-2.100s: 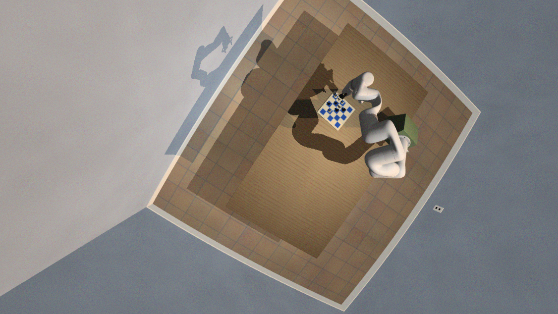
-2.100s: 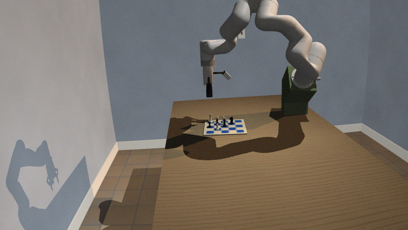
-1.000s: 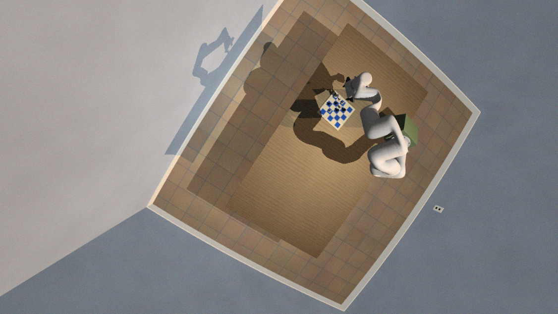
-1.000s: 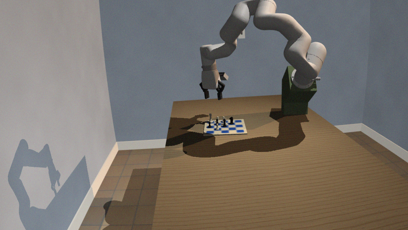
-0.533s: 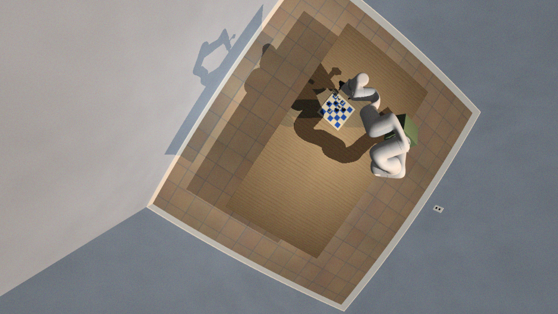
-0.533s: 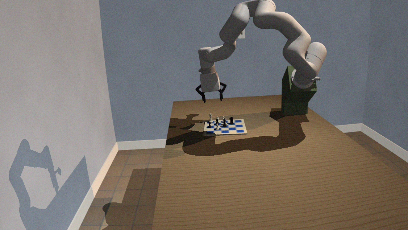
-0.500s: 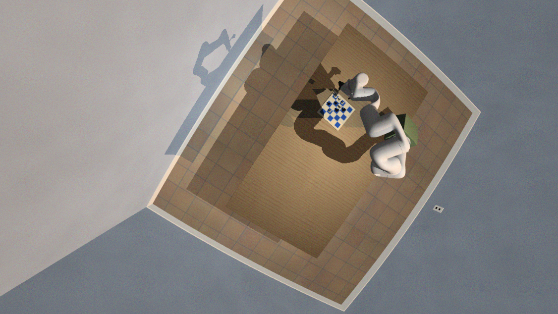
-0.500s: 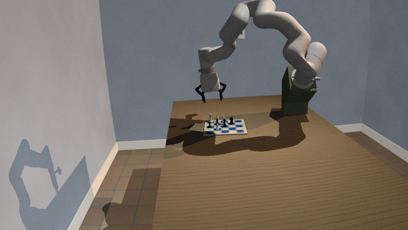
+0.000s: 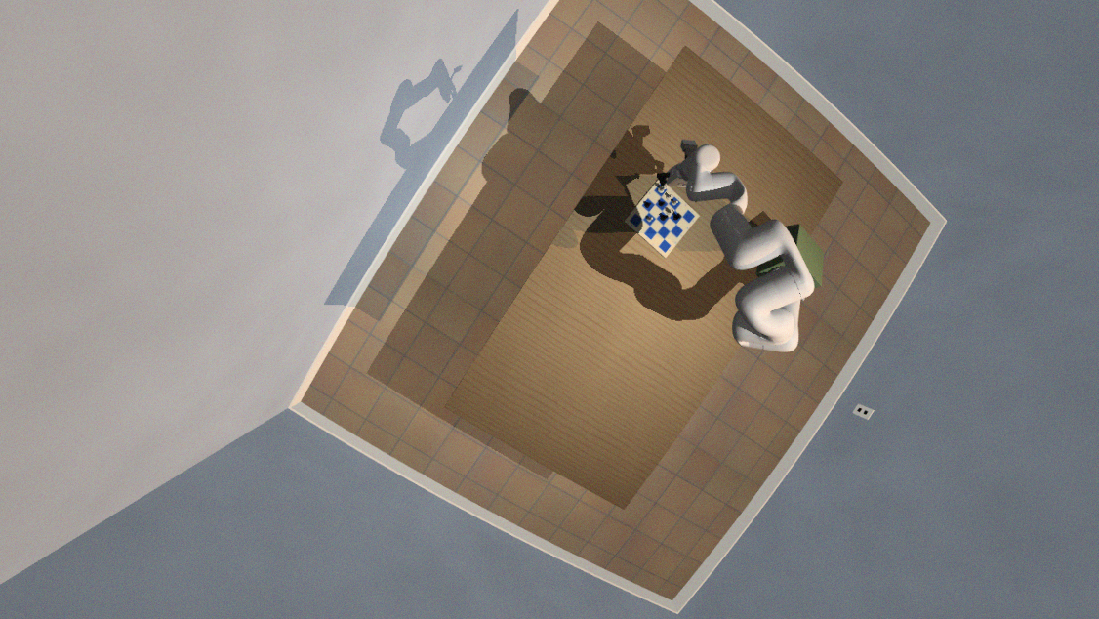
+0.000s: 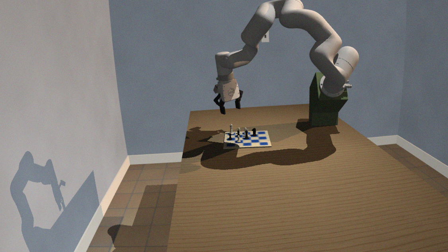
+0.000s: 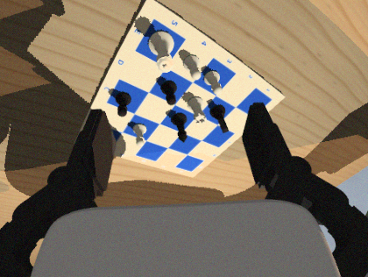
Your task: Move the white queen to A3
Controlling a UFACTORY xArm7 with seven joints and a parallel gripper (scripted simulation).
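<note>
The white queen is 100 mm below my hand. From my hand the other things lie so: black knight (110 mm behind, 30 mm to the left, 110 mm below); chessboard (80 mm behind, 70 mm to the left, 130 mm below).
</note>
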